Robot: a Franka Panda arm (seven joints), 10 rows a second.
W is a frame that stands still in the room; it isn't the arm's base.
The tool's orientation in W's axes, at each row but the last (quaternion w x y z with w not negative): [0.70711, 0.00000, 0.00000, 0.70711]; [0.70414, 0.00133, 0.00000, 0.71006]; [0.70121, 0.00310, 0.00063, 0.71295]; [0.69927, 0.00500, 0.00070, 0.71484]
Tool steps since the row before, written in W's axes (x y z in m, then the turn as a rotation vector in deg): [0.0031, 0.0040, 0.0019, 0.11, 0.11, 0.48]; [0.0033, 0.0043, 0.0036, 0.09, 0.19, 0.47]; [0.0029, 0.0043, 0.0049, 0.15, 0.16, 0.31]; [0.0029, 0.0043, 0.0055, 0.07, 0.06, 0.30]
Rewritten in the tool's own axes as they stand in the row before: [0.0040, -0.0031, 0.0019, 0.11, -0.11, 0.48]; [0.0043, -0.0033, 0.0036, 0.19, -0.09, 0.47]; [0.0043, -0.0029, 0.0049, 0.16, -0.15, 0.31]; [0.0043, -0.0030, 0.0055, 0.06, -0.07, 0.30]
